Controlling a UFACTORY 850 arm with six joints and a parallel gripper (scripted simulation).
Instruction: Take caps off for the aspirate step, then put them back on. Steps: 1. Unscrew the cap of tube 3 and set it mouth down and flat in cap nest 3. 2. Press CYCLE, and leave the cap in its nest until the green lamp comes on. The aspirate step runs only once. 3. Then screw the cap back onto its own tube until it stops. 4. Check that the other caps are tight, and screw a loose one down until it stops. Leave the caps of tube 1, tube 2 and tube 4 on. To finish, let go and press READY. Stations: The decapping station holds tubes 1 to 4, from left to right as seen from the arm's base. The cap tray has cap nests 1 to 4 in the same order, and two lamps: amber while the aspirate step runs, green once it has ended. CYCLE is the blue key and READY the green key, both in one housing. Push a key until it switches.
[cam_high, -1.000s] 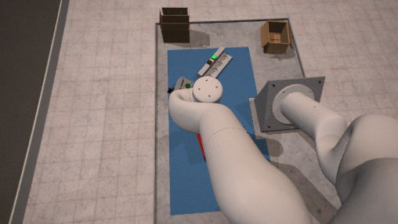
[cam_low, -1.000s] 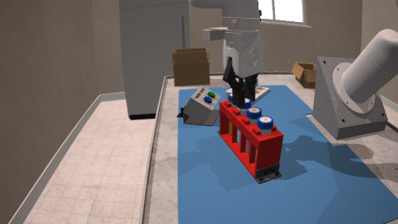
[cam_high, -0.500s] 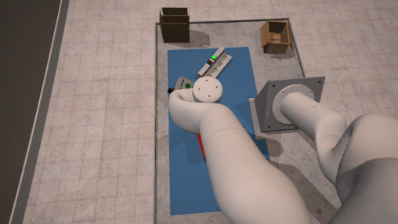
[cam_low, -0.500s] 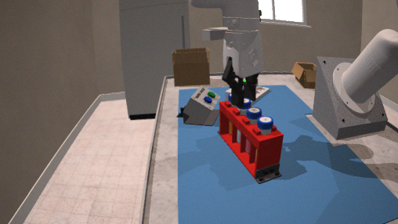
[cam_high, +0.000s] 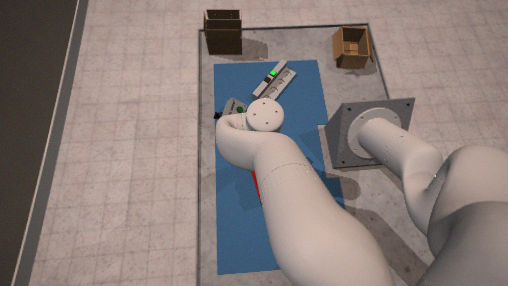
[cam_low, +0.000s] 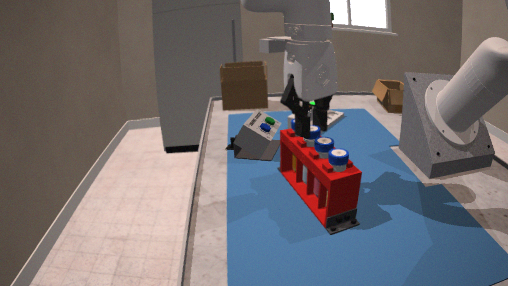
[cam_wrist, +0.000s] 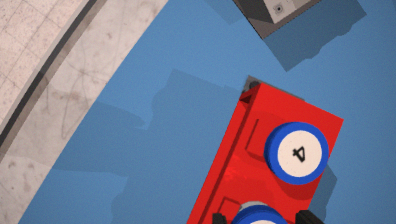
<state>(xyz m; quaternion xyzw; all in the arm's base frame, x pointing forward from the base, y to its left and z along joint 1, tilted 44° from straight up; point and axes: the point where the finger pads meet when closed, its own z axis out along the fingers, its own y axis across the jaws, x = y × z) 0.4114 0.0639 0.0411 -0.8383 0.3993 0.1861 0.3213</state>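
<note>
Right now the blue cap is 20 mm below my hand. Also, from my hand: blue key: 80 mm ahead, 170 mm to the right, 70 mm below; grey key housing: 80 mm ahead, 190 mm to the right, 80 mm below; cap marked 4: 10 mm ahead, 50 mm to the right, 20 mm below.
</note>
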